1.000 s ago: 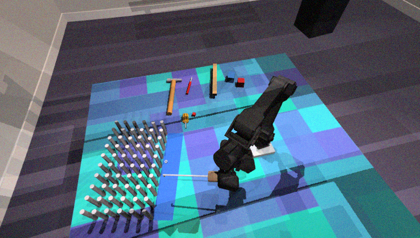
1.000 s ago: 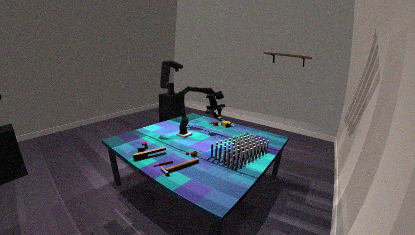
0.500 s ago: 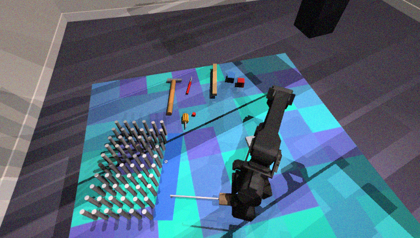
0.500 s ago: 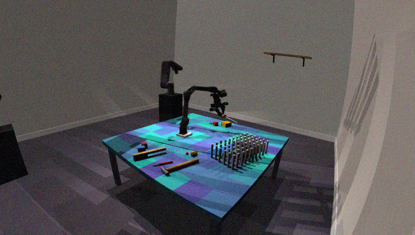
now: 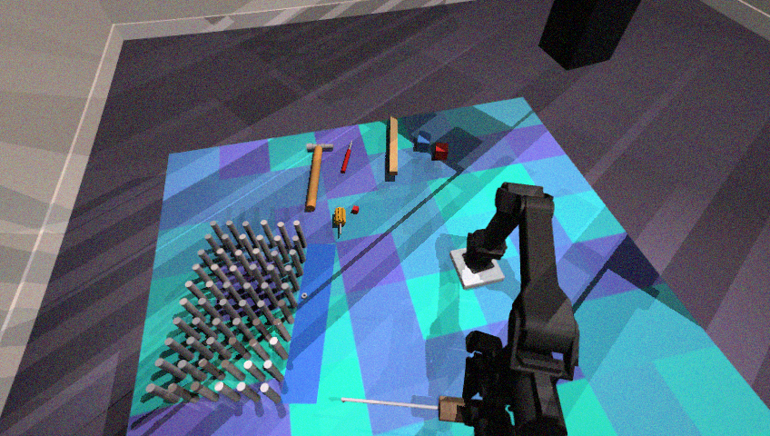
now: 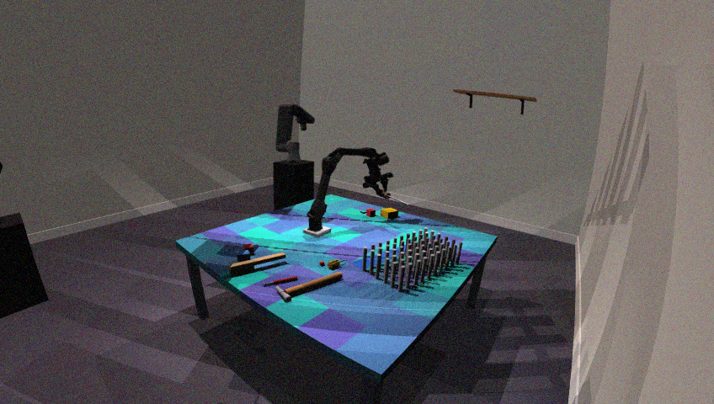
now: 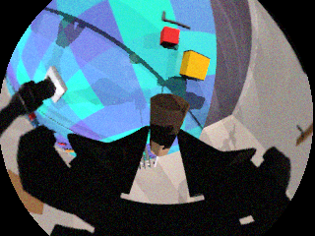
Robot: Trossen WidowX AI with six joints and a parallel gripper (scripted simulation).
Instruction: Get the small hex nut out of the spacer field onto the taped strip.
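My gripper tip is 10 cm short of the hook tool, 4 cm to the left of it and 1 cm above it. From my gripper tip the other things lie so: yellow screwdriver 7 cm ahead, 59 cm to the right, 17 cm below; then bent wire 19 cm behind, 14 cm to the left, 18 cm below; then blue taped strip 22 cm ahead, 34 cm to the right, 19 cm below.
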